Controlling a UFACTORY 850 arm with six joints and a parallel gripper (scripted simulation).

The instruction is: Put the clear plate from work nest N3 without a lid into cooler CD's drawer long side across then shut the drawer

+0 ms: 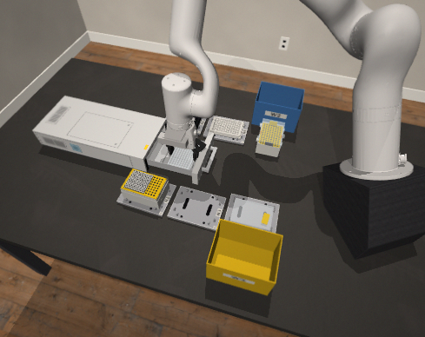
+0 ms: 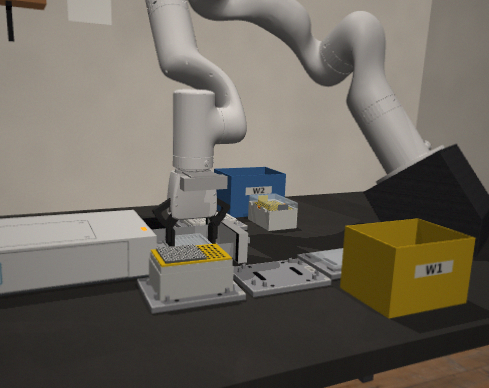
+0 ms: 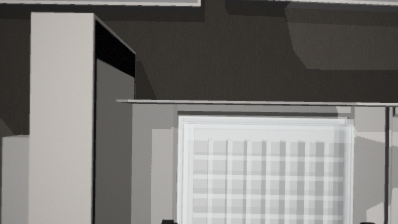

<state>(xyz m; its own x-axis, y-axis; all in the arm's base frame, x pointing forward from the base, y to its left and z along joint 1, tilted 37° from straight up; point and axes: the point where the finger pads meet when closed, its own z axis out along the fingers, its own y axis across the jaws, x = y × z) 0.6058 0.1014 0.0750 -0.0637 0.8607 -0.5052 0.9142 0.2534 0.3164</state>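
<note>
The clear well plate lies 10 mm below my hand. Round my hand: white cooler CD 180 mm ahead, 10 mm to the left, 10 mm above; then drawer 40 mm ahead; then yellow-topped tip rack 40 mm ahead, 180 mm to the left, 20 mm above.
</note>
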